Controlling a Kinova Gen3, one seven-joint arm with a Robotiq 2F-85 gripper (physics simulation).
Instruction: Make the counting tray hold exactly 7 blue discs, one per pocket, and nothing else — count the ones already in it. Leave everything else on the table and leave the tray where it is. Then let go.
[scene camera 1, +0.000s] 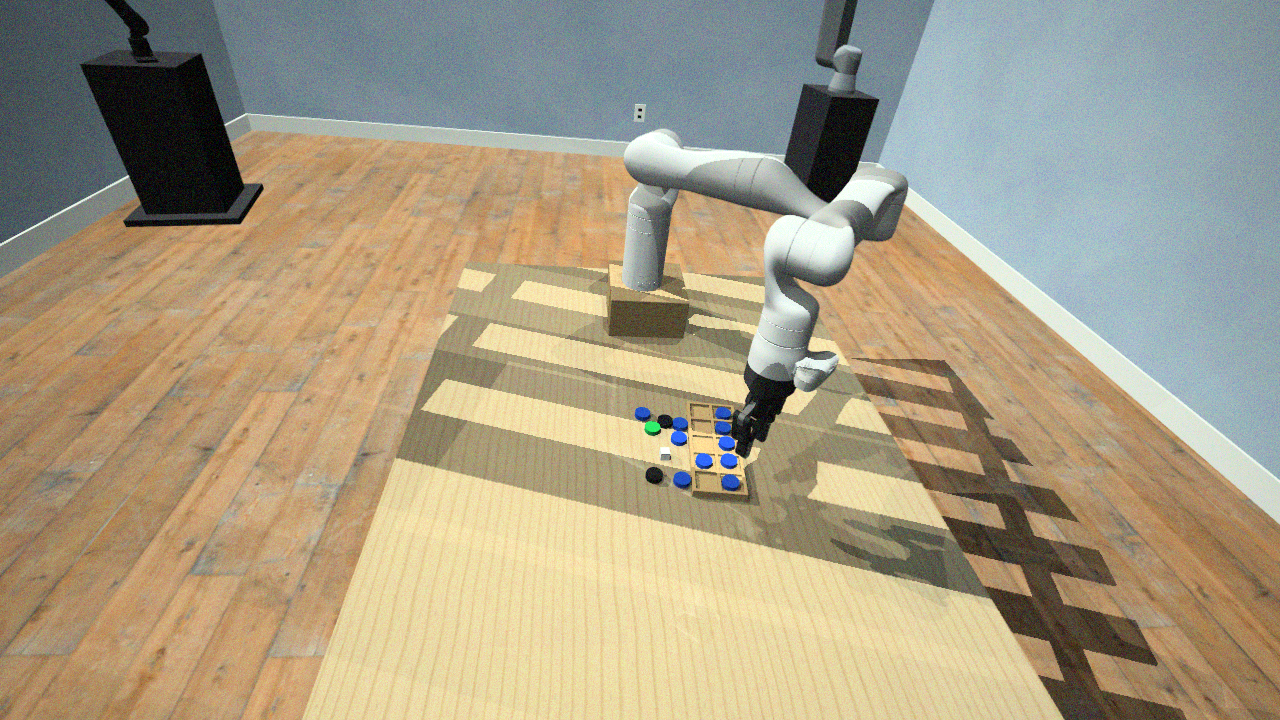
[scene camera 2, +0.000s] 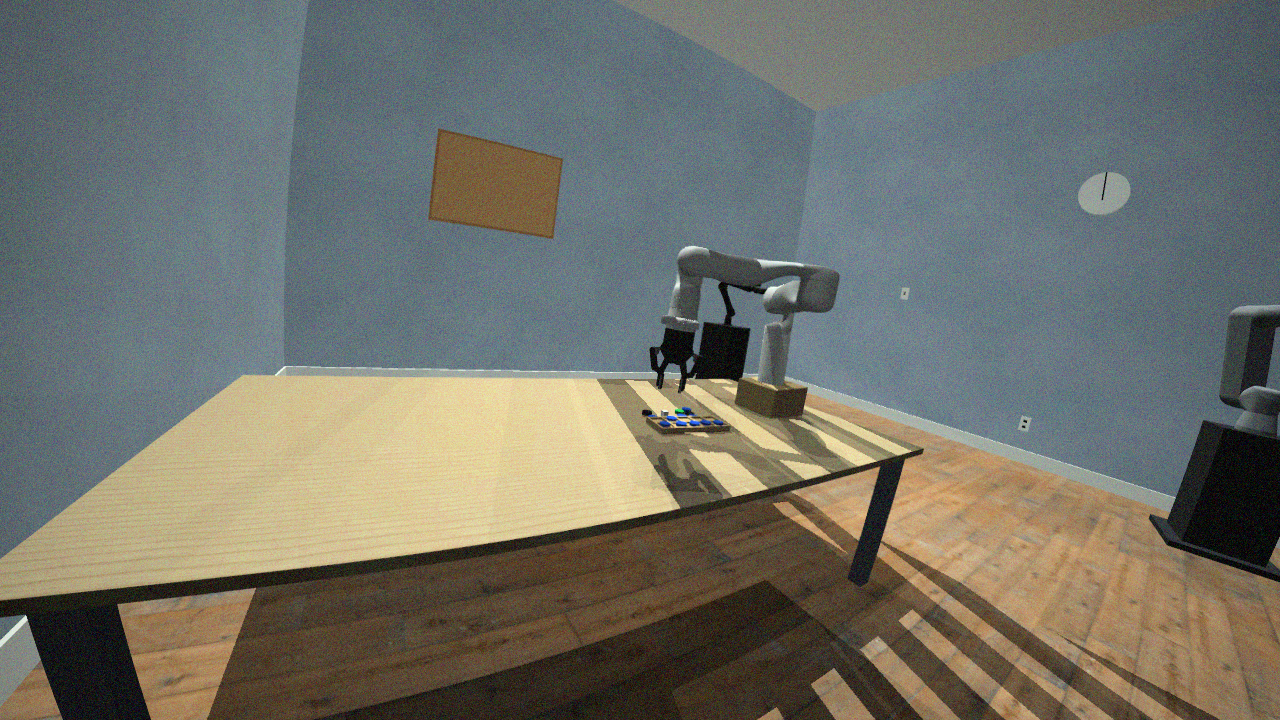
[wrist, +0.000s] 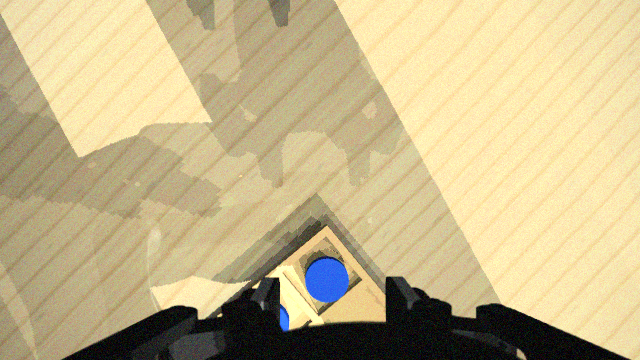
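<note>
The wooden counting tray (scene camera 1: 718, 494) (scene camera 2: 689, 430) (wrist: 367, 302) has two columns of pockets. In scene camera 1, the right column has a blue disc in every pocket, including the near corner disc (scene camera 1: 730, 482) (wrist: 327, 280). The left column has one blue disc (scene camera 1: 703, 461); its other pockets are empty. Loose blue discs (scene camera 1: 642, 413) (scene camera 1: 680, 423) (scene camera 1: 678, 437) (scene camera 1: 682, 480) lie left of the tray. My gripper (scene camera 1: 750, 446) (scene camera 2: 670, 388) (wrist: 332, 299) is partly open and empty, above the tray's right side. In the wrist view, the corner disc shows between the fingers, well below them.
Left of the tray lie a green disc (scene camera 1: 652, 428), a black disc (scene camera 1: 664, 420) close to a blue one, another black disc (scene camera 1: 654, 475) and a small white cube (scene camera 1: 665, 454). The arm's wooden base block (scene camera 1: 647, 315) (scene camera 2: 769, 398) stands at the table's far end.
</note>
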